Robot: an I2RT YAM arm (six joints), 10 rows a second.
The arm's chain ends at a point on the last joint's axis. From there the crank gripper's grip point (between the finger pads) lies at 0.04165 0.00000 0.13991 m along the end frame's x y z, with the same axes.
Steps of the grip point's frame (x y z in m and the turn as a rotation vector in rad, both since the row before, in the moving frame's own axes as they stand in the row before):
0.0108 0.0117 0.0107 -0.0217 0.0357 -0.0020
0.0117 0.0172 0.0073 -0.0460 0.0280 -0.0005
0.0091 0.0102 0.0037 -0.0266 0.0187 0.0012
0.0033 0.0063 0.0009 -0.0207 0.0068 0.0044
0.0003 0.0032 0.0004 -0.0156 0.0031 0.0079
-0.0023 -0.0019 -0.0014 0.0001 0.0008 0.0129
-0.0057 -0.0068 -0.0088 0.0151 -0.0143 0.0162
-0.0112 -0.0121 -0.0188 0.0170 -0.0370 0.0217
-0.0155 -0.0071 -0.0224 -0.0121 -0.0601 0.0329
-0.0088 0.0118 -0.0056 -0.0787 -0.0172 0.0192
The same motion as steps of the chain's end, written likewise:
0.0058 0.0088 0.0123 -0.0217 0.0357 -0.0020
0.0078 0.0108 0.0087 -0.0460 0.0280 -0.0005
0.0065 0.0064 0.0046 -0.0266 0.0187 0.0012
0.0024 0.0032 0.0012 -0.0207 0.0068 0.0044
-0.0001 0.0007 0.0005 -0.0156 0.0031 0.0079
-0.0024 -0.0024 -0.0014 0.0001 0.0008 0.0129
-0.0037 -0.0053 -0.0094 0.0151 -0.0143 0.0162
-0.0060 -0.0106 -0.0202 0.0170 -0.0370 0.0217
-0.0070 -0.0100 -0.0246 -0.0121 -0.0601 0.0329
-0.0063 0.0000 -0.0058 -0.0787 -0.0172 0.0192

